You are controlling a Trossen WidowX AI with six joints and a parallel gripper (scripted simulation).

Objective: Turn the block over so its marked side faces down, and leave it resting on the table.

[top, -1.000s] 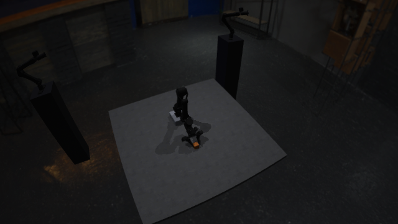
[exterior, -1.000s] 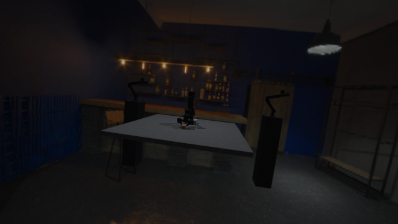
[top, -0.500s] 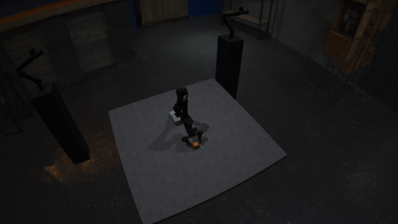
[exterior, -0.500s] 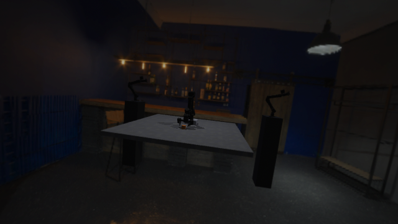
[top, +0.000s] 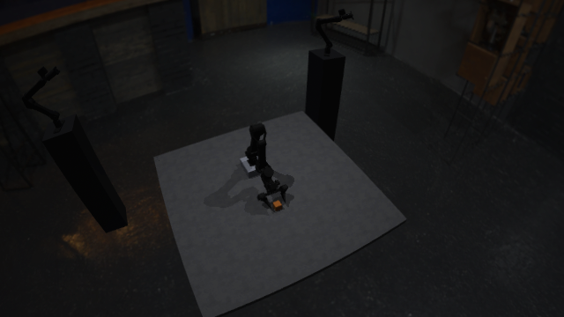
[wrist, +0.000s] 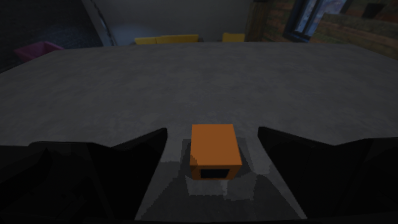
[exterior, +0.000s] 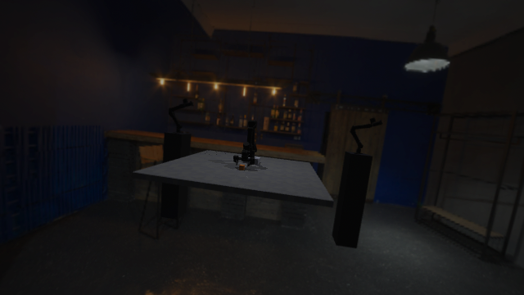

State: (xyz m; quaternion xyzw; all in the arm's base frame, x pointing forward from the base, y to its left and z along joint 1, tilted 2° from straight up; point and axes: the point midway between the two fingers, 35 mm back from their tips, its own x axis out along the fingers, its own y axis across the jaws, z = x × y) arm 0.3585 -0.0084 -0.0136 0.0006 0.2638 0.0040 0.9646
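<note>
The small orange block is 20 mm behind my gripper tip and 20 mm below it.
</note>
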